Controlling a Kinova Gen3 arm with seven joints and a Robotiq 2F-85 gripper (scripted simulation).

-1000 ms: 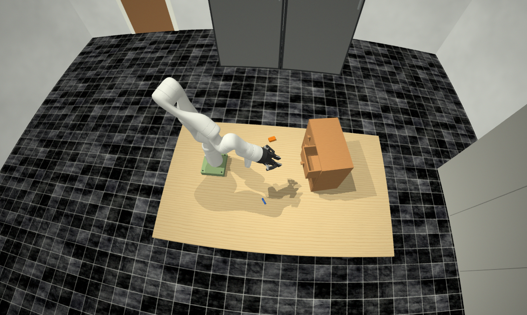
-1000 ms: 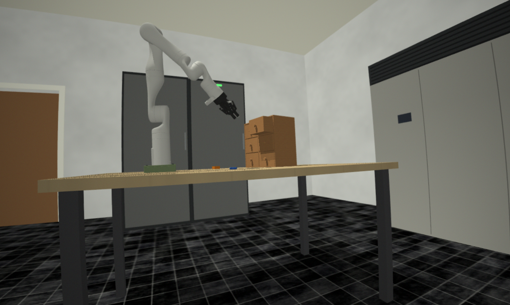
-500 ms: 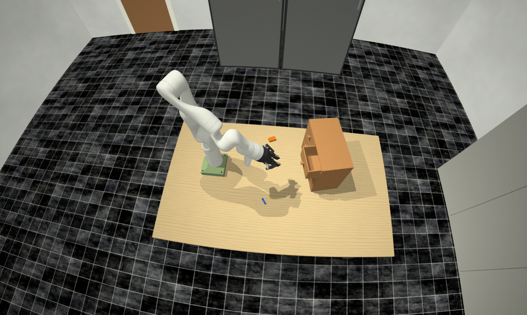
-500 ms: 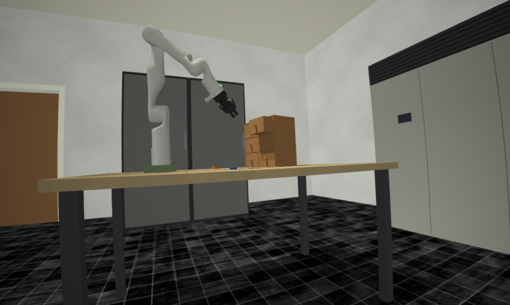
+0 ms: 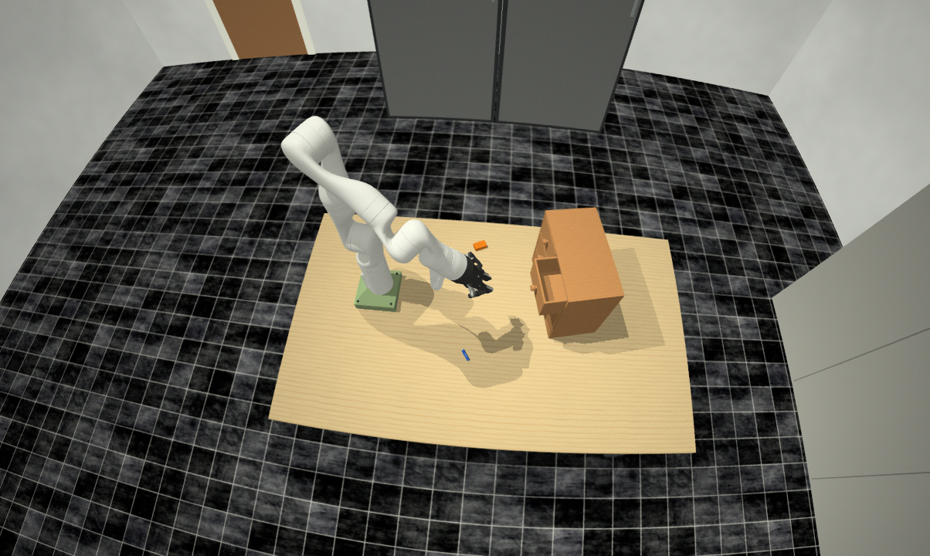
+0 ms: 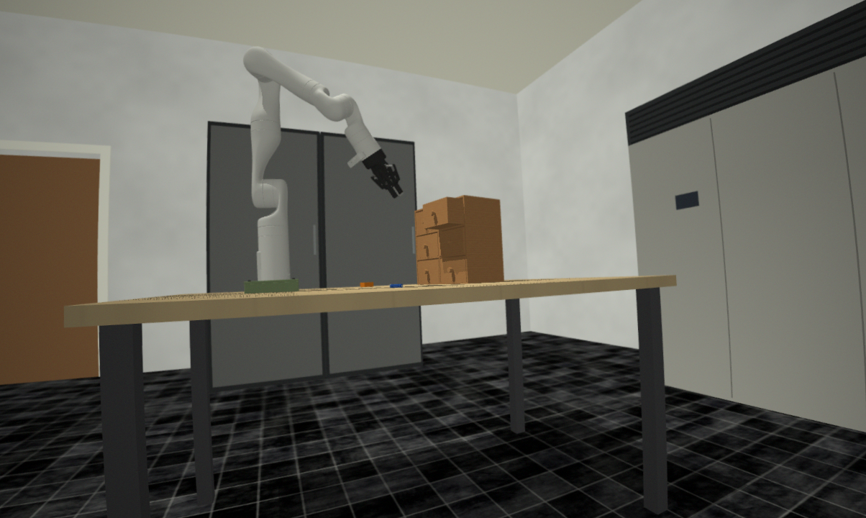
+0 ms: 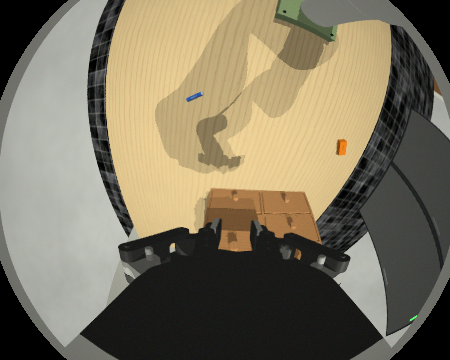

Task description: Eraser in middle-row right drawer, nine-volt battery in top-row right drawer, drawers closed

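Now: hand 31 cm to the right of the nine-volt battery, 31 cm above it and 8 cm past it. Also, from my hand: eraser 30 cm ahead, 19 cm below, 14 cm to the left; blue stick 31 cm below, 13 cm to the right, 2 cm behind.
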